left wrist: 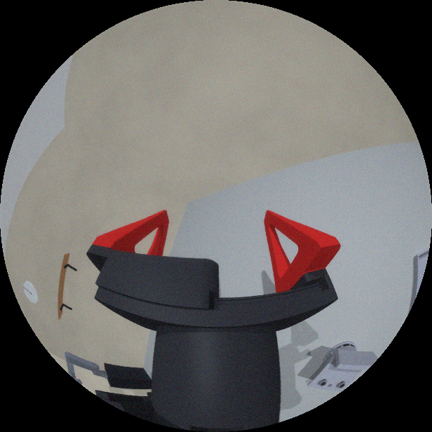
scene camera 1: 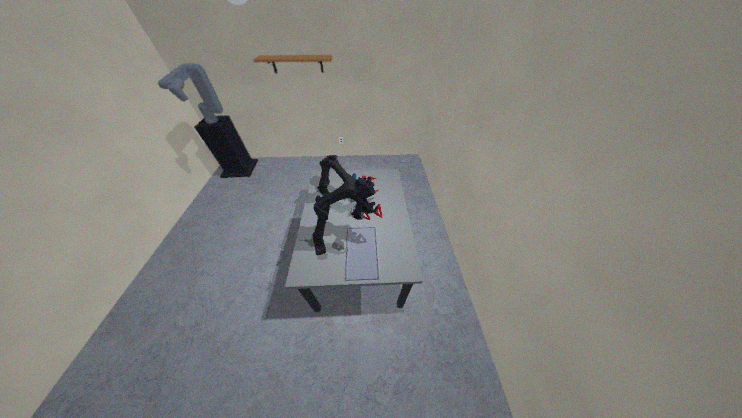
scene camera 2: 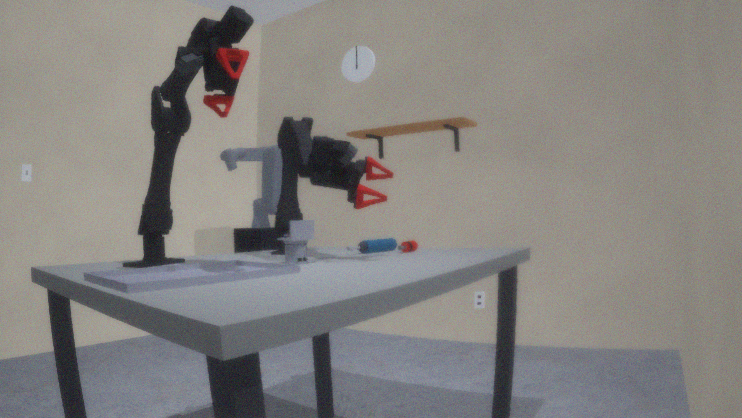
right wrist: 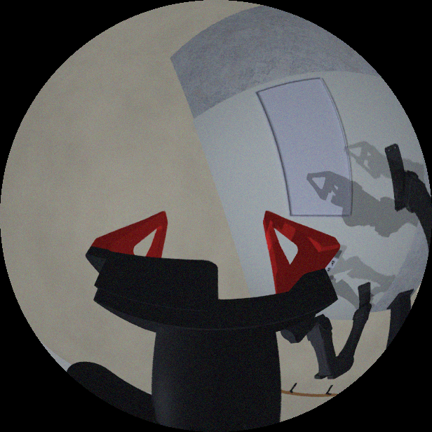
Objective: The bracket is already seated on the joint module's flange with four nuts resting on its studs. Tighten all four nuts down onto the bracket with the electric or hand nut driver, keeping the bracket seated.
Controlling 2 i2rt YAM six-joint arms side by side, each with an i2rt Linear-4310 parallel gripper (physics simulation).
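Frame: origin at the left arm's base, x right, y down, z ahead, level; millimetres.
Seen in the pictures: left gripper, fingertip midpoint: [scene camera 1: 377,184] [scene camera 2: 390,186]; right gripper, fingertip midpoint: [scene camera 1: 375,218] [scene camera 2: 229,98]; left arm's base at its link origin: [scene camera 1: 324,192]; right arm's base at its link origin: [scene camera 1: 319,243] [scene camera 2: 154,264].
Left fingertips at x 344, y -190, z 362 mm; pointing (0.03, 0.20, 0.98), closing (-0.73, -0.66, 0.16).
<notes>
Pixels of each thing's top centre, then the offset from my left fingertips to it. Level surfaces: height alone.
- pale joint module at its top centre: [scene camera 2: 295,234] dx +47, dy +116, dz -241 mm
- blue-handled driver at its top centre: [scene camera 2: 372,239] dx -305, dy +149, dz -73 mm
- red-handled driver at its top centre: [scene camera 2: 406,241] dx -280, dy +156, dz +36 mm
- flat lilac tray at its top centre: [scene camera 2: 192,269] [scene camera 1: 362,250] dx +379, dy +174, dz -385 mm
- grey table at its surface level: dy +190 mm
The pale joint module [scene camera 2: 295,250] stands on the table, the light bracket [scene camera 2: 302,228] on top of it. The bracket [left wrist: 356,357] also shows at lower right in the left wrist view; two dark round spots show on the pale plate beside it. Four separate nuts cannot be made out. A blue-handled driver [scene camera 2: 378,245] and a red-handled driver [scene camera 2: 409,246] lie on the table, right of the module. My left gripper [scene camera 2: 389,186] [left wrist: 216,215] is open and empty, above the drivers. My right gripper [scene camera 2: 230,97] [right wrist: 215,216] is open and empty, high above the tray.
A flat lilac tray [scene camera 1: 361,264] [scene camera 2: 129,280] [right wrist: 305,130] lies on the grey table [scene camera 1: 397,254] [scene camera 2: 311,306]. A grey arm [scene camera 1: 205,90] on a black pedestal [scene camera 1: 225,145] stands beyond the table. A wooden shelf [scene camera 1: 293,58] [scene camera 2: 415,126] is on the wall.
</notes>
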